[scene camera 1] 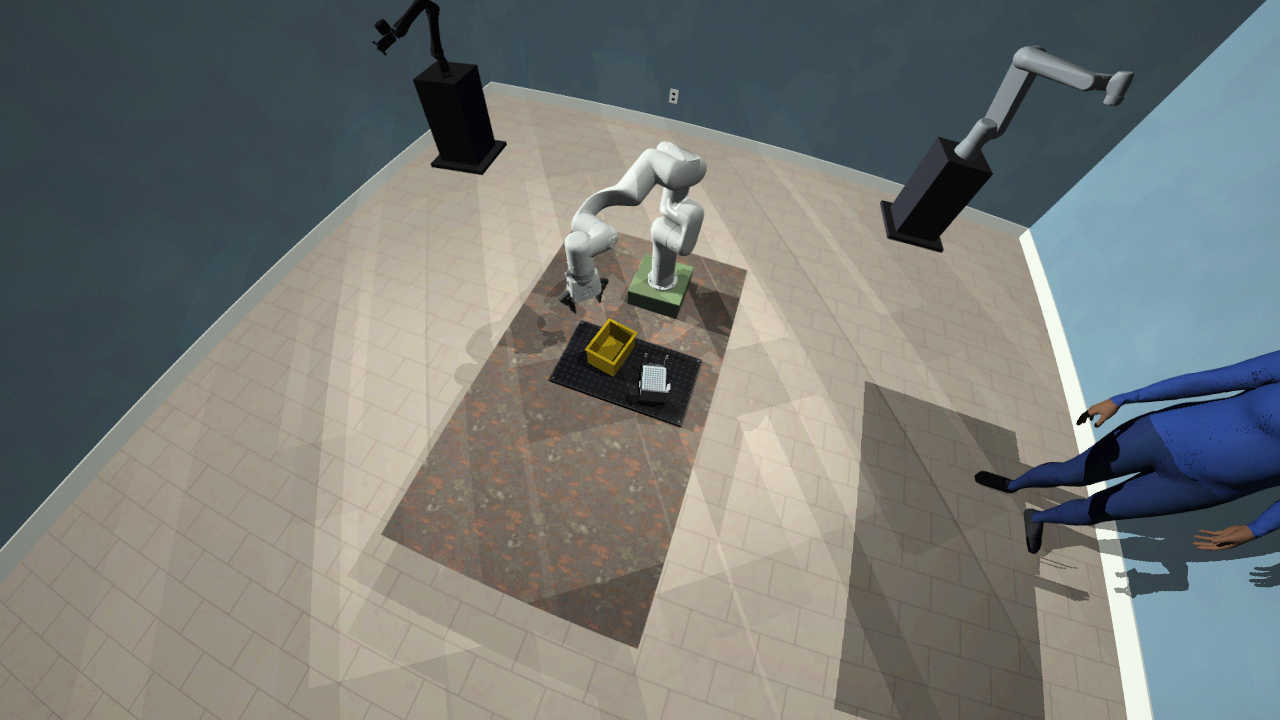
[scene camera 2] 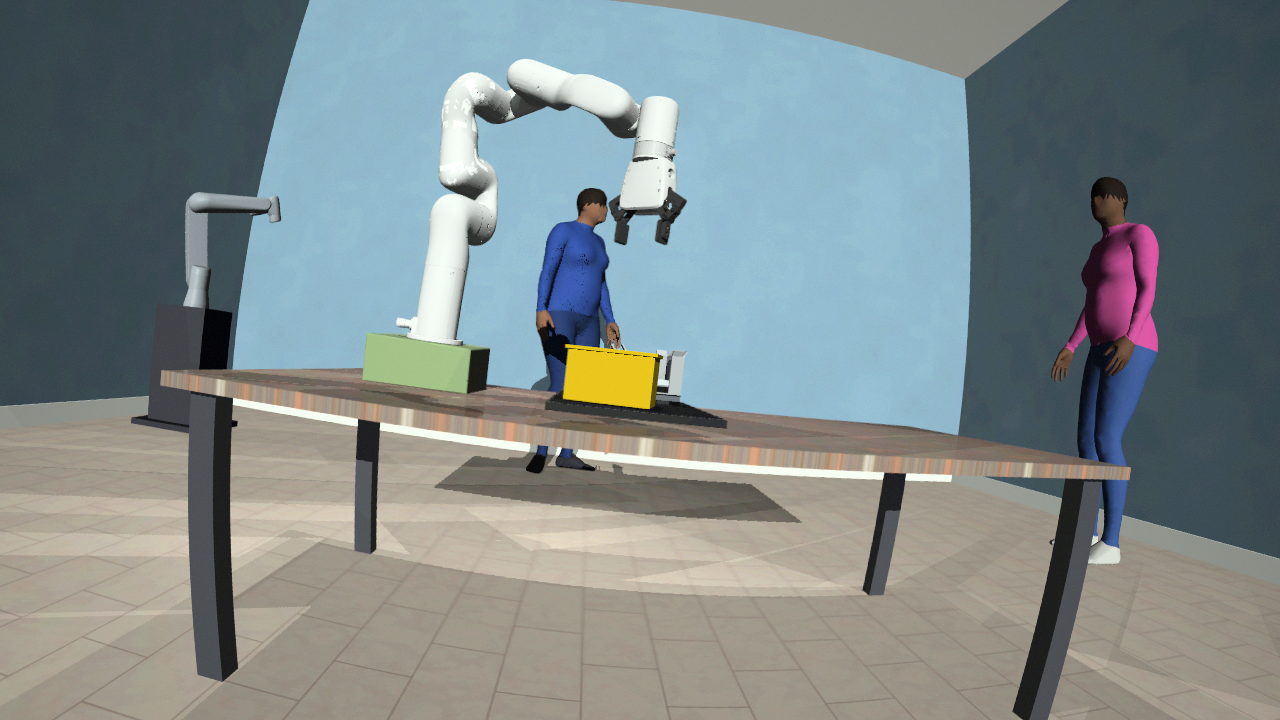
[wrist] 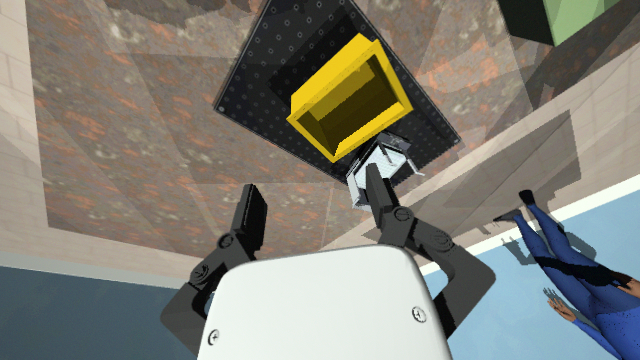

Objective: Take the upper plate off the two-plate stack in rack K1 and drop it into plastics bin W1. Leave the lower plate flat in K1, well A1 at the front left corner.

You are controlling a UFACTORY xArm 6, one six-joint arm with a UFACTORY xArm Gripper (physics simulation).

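Frame: origin at the arm's base, x ahead, y left, z up, level; metres.
Seen in the pictures: gripper, fingertip midpoint: [scene camera 1: 586, 305] [scene camera 2: 640, 243] [wrist: 312, 185]; arm's base, link origin: [scene camera 1: 662, 279] [scene camera 2: 434, 341].
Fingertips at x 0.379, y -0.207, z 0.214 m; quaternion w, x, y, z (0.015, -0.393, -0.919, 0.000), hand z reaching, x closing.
Observation:
Pixels of each thing's middle, then the offset from my fingertips to it. "spot": a spot on its surface instead. Level surfaces: height alone.
- Rack K1, body centre: [scene camera 2: 642, 374] [wrist: 380, 173] [scene camera 1: 654, 378] 0.082 m ahead, 0.272 m left, 0.234 m down
- black perforated board, surface spot: [scene camera 2: 702, 416] spot: 0.130 m ahead, 0.064 m right, 0.294 m down
- yellow bin W1, body centre: [scene camera 2: 613, 376] [wrist: 345, 101] [scene camera 1: 611, 348] 0.009 m back, 0.086 m left, 0.244 m down
- stone-patterned table, surface height: 0.307 m down
Rack K1 [scene camera 2: 678, 376] [wrist: 353, 192] stands on a black perforated board [scene camera 1: 572, 358] [scene camera 2: 702, 416] [wrist: 250, 85]. A white plate [scene camera 1: 654, 378] [wrist: 389, 161] with a grid of wells lies in it, seen from above; I cannot tell the two stacked plates apart, and well A1 is too small to make out. The yellow bin W1 [scene camera 1: 601, 360] [scene camera 2: 611, 377] [wrist: 325, 80] stands beside the rack on the same board and hides part of it in scene camera 2. My gripper [scene camera 1: 587, 302] [scene camera 2: 641, 240] [wrist: 312, 185] is open and empty, high above the table. One finger covers part of the rack in the wrist view.
The arm stands on a green block [scene camera 1: 646, 282] [scene camera 2: 411, 362] [wrist: 575, 20] on the stone-patterned table [scene camera 1: 537, 483] [scene camera 2: 805, 447] [wrist: 150, 125]. A person in blue [scene camera 1: 1199, 447] [scene camera 2: 577, 268] and a person in pink [scene camera 2: 1118, 268] stand off the table. Other arms on pedestals stand farther away.

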